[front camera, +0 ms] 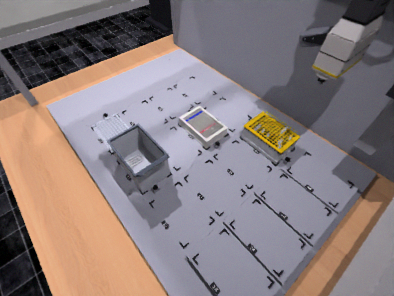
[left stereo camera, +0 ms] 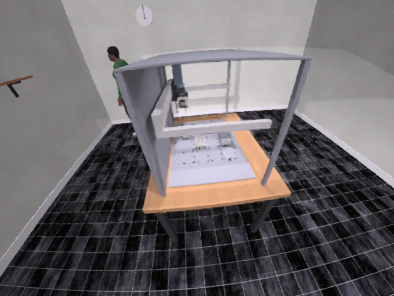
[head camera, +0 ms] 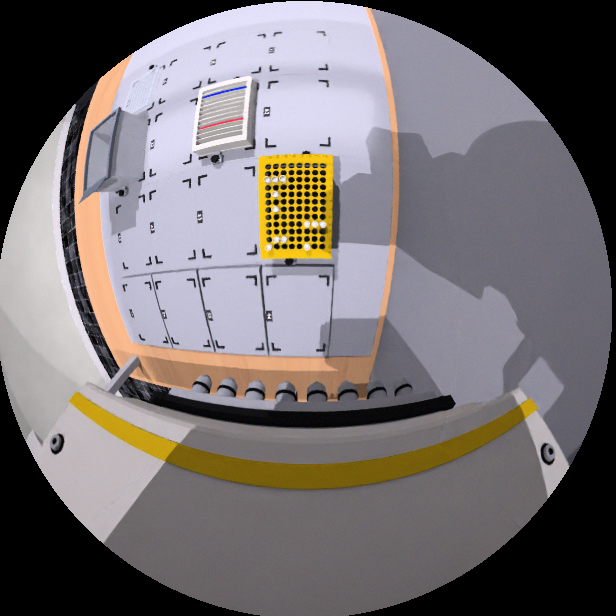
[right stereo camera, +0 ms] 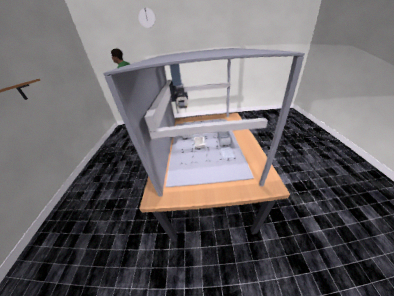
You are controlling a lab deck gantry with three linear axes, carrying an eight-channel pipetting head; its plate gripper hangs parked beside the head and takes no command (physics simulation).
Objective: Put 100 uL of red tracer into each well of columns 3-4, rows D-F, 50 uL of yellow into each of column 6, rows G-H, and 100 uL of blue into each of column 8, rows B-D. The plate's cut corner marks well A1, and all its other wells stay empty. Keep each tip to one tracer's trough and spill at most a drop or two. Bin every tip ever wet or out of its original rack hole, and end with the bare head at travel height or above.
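The eight-channel head (front camera: 345, 46) hangs high at the right of the front view. Its nozzles show as a row (head camera: 301, 390) in the head view, with no tips on them. The parked plate gripper is too small and unclear to judge. The yellow tip rack (front camera: 281, 149) (head camera: 295, 253) holds scattered white tips among many empty holes. The white trough carrier (front camera: 216, 136) (head camera: 249, 114) shows a blue strip (head camera: 224, 91) and a red strip (head camera: 221, 122); no yellow can be made out. The clear plate (front camera: 107, 127) (head camera: 141, 90) stands behind the bin; its wells and cut corner are too small to read.
The deep grey bin (front camera: 155, 176) (head camera: 131, 143) stands beside the plate, its walls rising higher than the plate and partly hiding it in the front view. Black corner marks divide the deck. The gantry frame has a grey wall (left stereo camera: 142, 100) along one side and posts (right stereo camera: 282, 120).
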